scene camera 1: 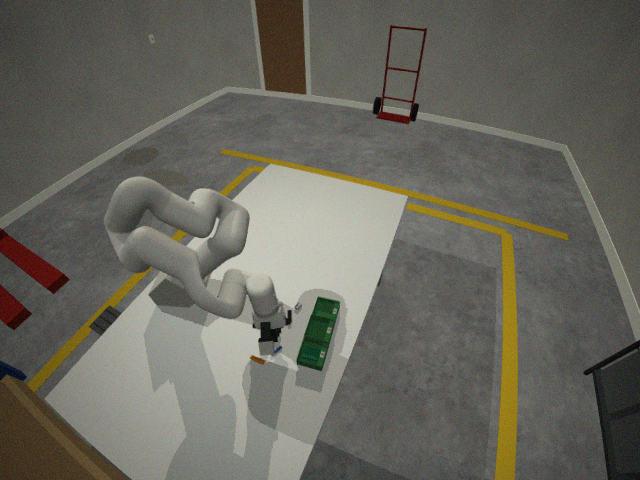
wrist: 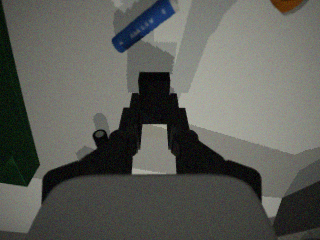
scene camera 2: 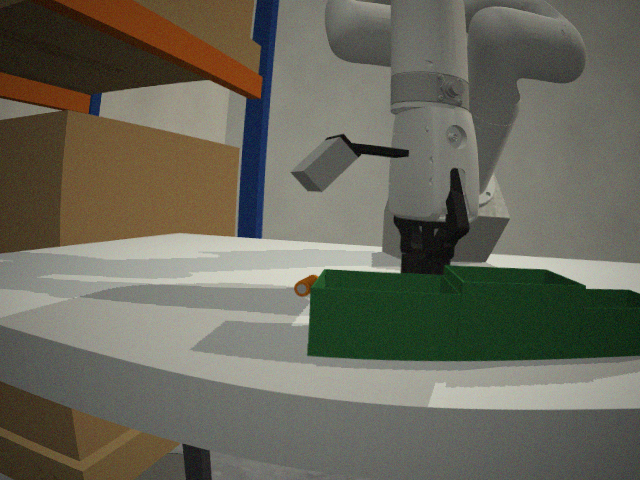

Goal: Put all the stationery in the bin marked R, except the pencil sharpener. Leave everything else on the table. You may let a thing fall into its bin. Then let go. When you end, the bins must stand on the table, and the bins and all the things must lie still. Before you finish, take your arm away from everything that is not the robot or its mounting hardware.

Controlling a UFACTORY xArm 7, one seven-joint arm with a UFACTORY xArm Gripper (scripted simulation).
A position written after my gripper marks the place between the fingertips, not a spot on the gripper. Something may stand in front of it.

In view: my gripper [scene camera 1: 274,333] and a black block [wrist: 154,87].
My gripper shows as well in the wrist view [wrist: 154,105].
